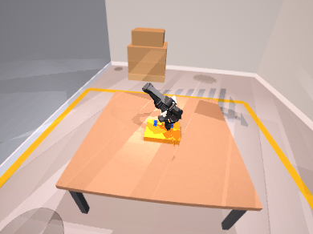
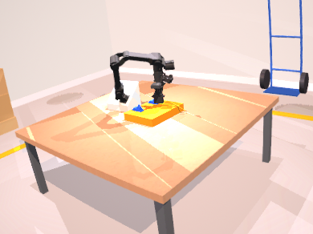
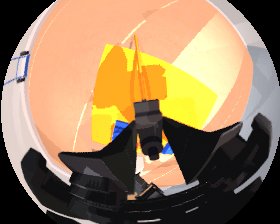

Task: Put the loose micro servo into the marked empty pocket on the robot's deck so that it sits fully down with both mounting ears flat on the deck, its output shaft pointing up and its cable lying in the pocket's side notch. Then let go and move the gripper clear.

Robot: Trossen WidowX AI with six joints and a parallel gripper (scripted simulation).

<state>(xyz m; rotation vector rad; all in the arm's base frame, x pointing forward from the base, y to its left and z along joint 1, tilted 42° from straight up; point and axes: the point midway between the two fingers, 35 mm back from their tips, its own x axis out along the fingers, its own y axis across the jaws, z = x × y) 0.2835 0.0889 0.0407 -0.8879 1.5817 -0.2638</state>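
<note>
The orange-yellow deck lies 10 cm below my gripper tip, 5 cm to the right of it and 1 cm ahead of it.
</note>
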